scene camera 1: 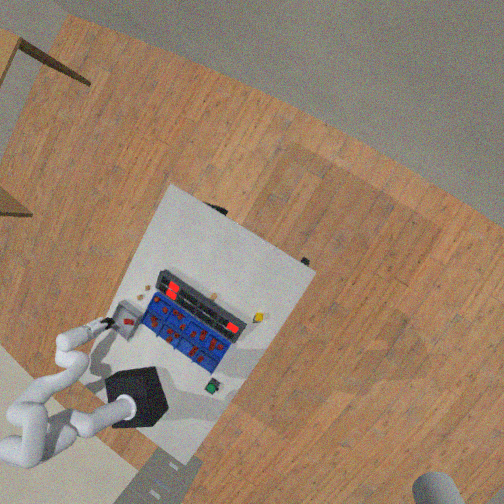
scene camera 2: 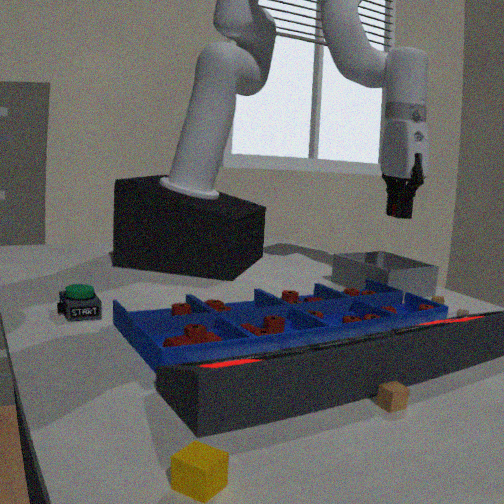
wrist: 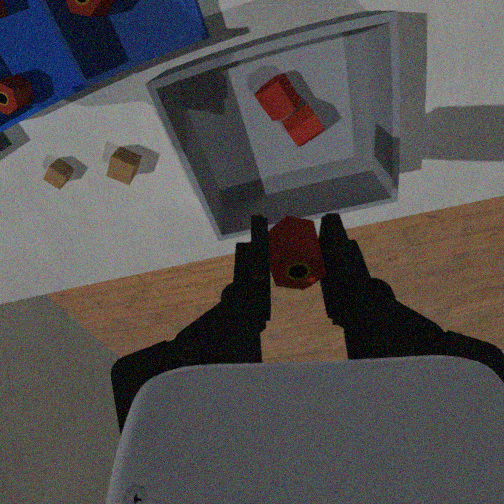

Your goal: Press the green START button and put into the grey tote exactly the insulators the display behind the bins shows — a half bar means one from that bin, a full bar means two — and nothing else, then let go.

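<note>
My gripper (wrist: 295,225) is shut on a dark red hexagonal insulator (wrist: 296,252), held above the near edge of the grey tote (wrist: 295,125). One red insulator (wrist: 290,110) lies on the tote floor. In scene camera 2 the gripper (scene camera 2: 400,202) hangs well above the tote (scene camera 2: 385,272). The blue bins (scene camera 2: 280,320) hold several red insulators. The display (scene camera 1: 200,302) behind them shows a full red bar at the tote end (scene camera 1: 172,290) and a half bar at the other end (scene camera 1: 232,327). The green START button (scene camera 2: 79,301) stands left of the bins.
The black arm base (scene camera 2: 187,225) stands behind the bins. A yellow cube (scene camera 2: 199,470) and a tan cube (scene camera 2: 393,396) lie in front of the display. Two tan cubes (wrist: 90,167) lie beside the tote. The table edge runs right under the gripper.
</note>
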